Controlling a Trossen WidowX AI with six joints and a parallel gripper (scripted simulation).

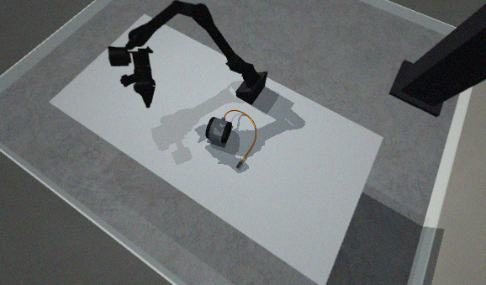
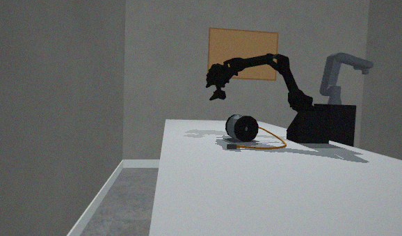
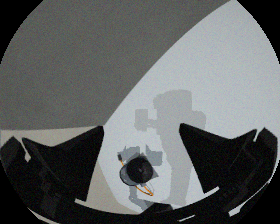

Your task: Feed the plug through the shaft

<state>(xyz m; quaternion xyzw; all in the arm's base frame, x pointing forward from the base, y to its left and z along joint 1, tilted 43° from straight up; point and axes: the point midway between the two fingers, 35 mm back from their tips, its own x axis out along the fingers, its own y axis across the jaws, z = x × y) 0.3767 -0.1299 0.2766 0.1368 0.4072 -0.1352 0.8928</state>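
The plug is 44 cm to the left of my hand and 20 cm below it.
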